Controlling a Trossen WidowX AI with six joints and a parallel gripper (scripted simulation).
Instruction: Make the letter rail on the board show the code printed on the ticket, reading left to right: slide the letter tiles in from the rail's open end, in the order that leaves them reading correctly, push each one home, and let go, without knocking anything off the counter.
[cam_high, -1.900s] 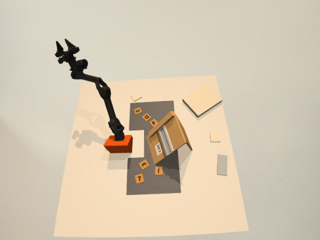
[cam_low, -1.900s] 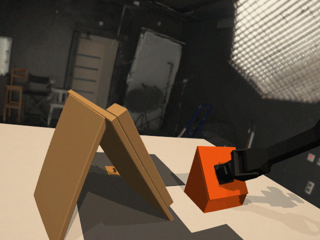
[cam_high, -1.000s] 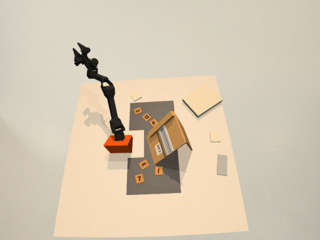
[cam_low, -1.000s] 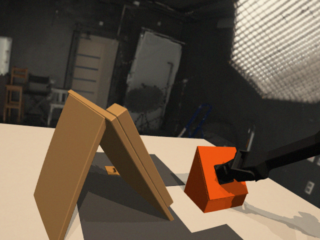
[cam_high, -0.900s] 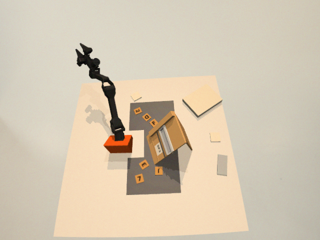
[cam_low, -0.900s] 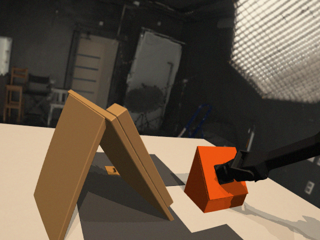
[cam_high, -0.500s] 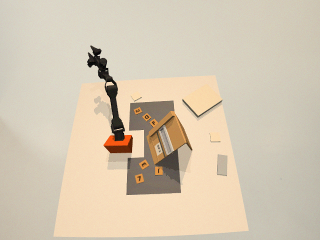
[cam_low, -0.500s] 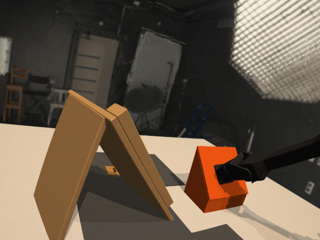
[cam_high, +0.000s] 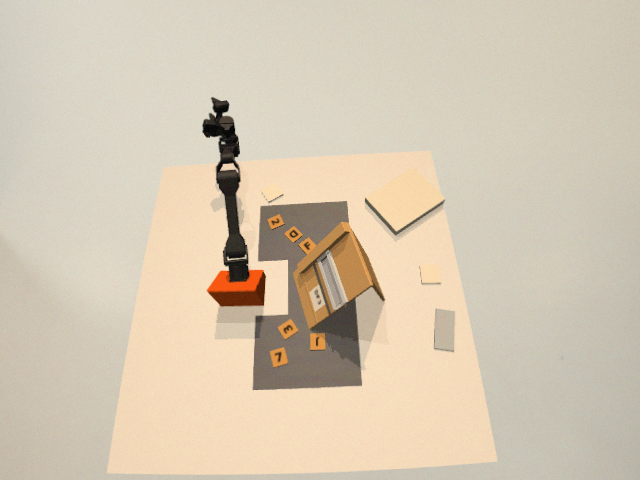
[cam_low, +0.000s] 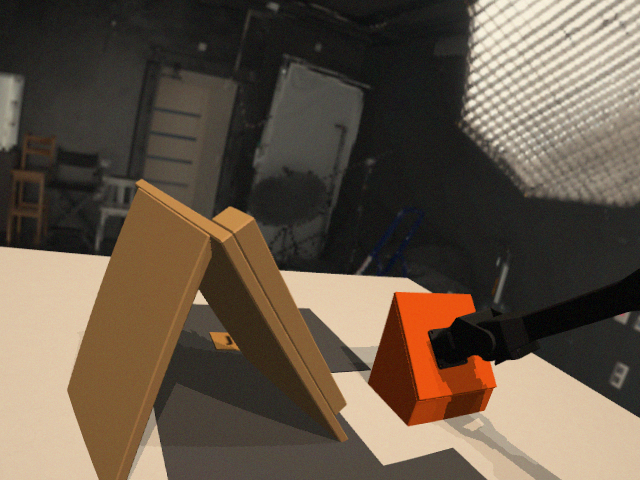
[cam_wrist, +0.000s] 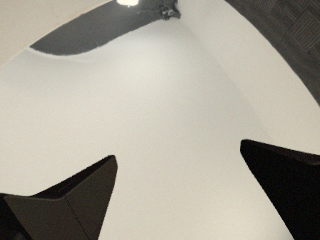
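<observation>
The d tile is 320 mm ahead of my gripper tip, 520 mm to the right of it and 270 mm below it. The rest, counted from my gripper tip: cream slab (810 mm ahead, 400 mm to the right, 260 mm below); then white ticket (410 mm ahead, 830 mm to the right, 190 mm below); then grey plate (860 mm ahead, 970 mm to the right, 270 mm below).
</observation>
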